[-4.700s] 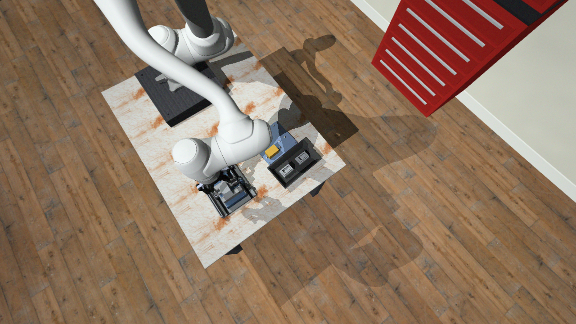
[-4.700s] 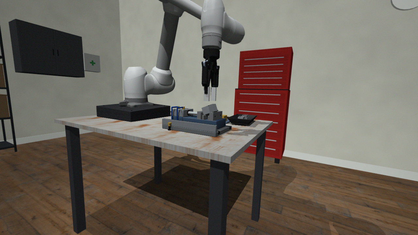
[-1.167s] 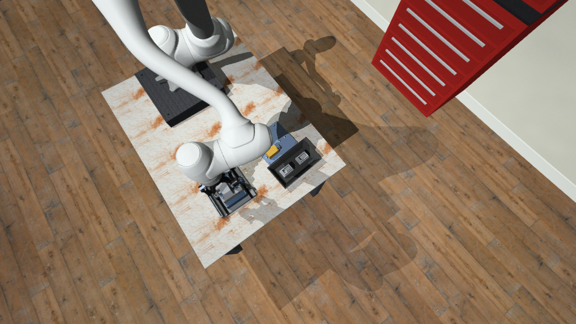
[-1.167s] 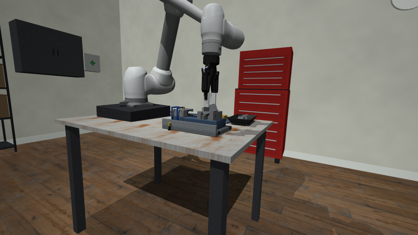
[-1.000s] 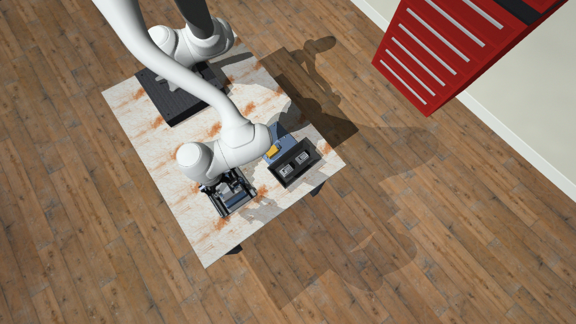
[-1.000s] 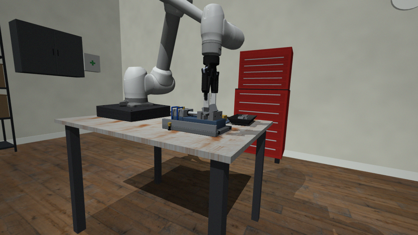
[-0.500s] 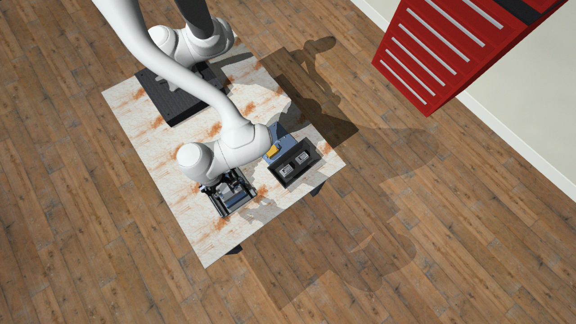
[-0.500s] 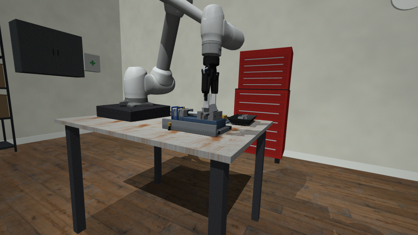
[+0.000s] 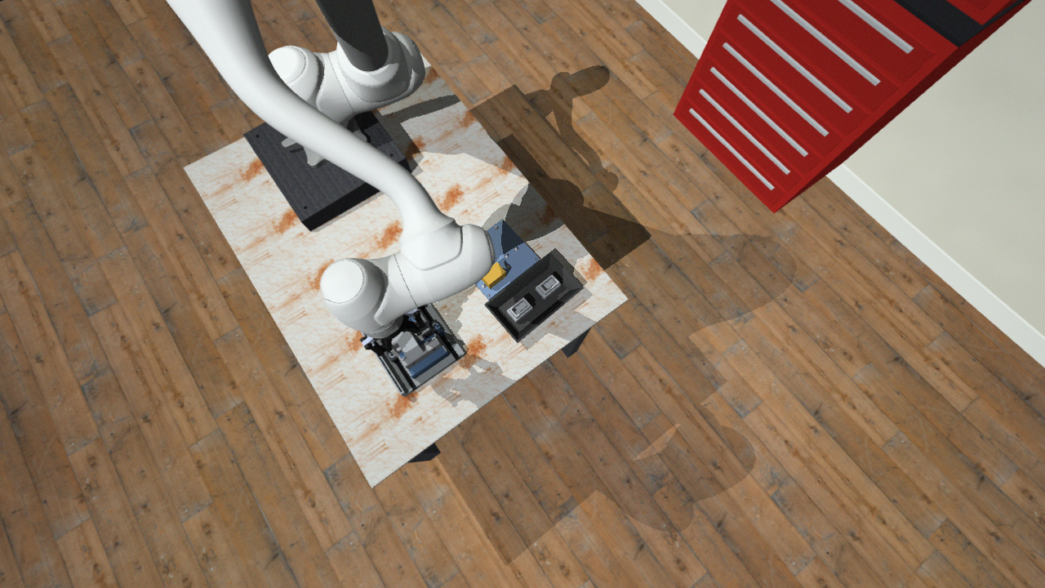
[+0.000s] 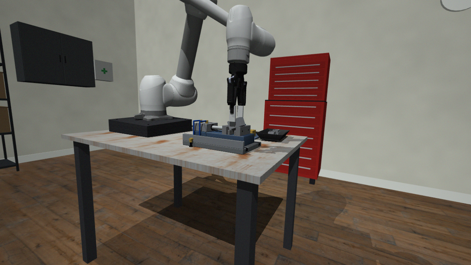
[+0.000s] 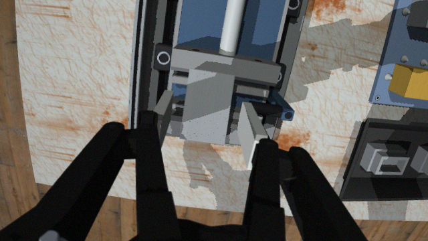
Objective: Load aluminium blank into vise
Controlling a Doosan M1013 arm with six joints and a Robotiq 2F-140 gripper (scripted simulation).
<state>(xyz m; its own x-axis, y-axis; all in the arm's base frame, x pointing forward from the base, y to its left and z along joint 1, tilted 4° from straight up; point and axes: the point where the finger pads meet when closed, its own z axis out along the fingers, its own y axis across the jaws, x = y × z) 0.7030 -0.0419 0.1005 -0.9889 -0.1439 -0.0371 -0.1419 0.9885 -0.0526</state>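
Right now the aluminium blank is 4 cm below my hand. From my hand the other things lie so: moving jaw 7 cm below, 4 cm behind, 1 cm to the left; then piston rod 9 cm behind, 7 cm below; then work stop 6 cm to the left, 6 cm below, 1 cm behind.
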